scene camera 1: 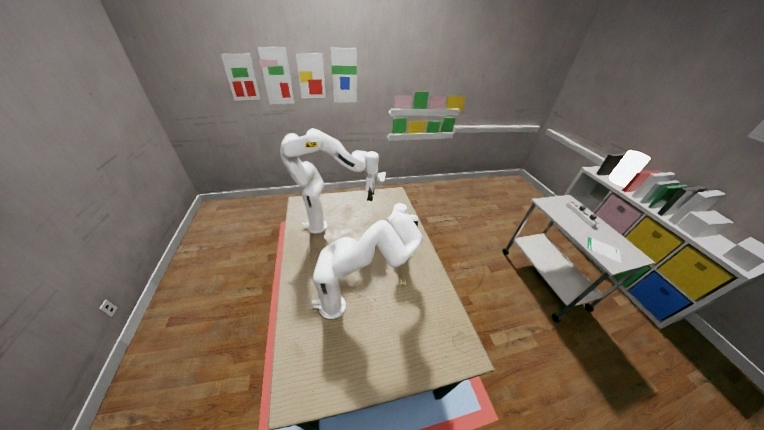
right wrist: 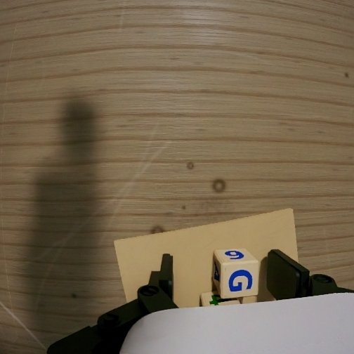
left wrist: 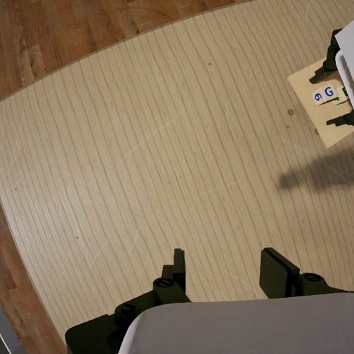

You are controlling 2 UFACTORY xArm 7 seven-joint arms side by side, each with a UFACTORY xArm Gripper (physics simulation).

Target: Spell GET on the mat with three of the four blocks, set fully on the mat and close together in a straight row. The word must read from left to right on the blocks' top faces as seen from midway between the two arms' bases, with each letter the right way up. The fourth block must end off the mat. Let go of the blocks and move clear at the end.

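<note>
The tan mat [left wrist: 303,86] [right wrist: 142,257] lies on the table. The G block [left wrist: 328,92] [right wrist: 240,281] stands on it with a blue G on top and a blue mark on its side. A block with green marks [left wrist: 344,93] [right wrist: 214,302] is close beside the G block, mostly hidden by the right gripper's body. The other blocks cannot be made out. My right gripper [left wrist: 324,99] [right wrist: 220,271] is open above the mat, its fingers on either side of the row and apart from the G block. My left gripper [scene camera 1: 369,197] [left wrist: 221,267] is open and empty above the table, away from the mat.
The near arm [scene camera 1: 355,256] reaches over the table [scene camera 1: 374,347] and hides part of it in the scene view. The far arm [scene camera 1: 326,144] is raised at the back. A wheeled cart [scene camera 1: 630,261] and a shelf unit stand off to the right.
</note>
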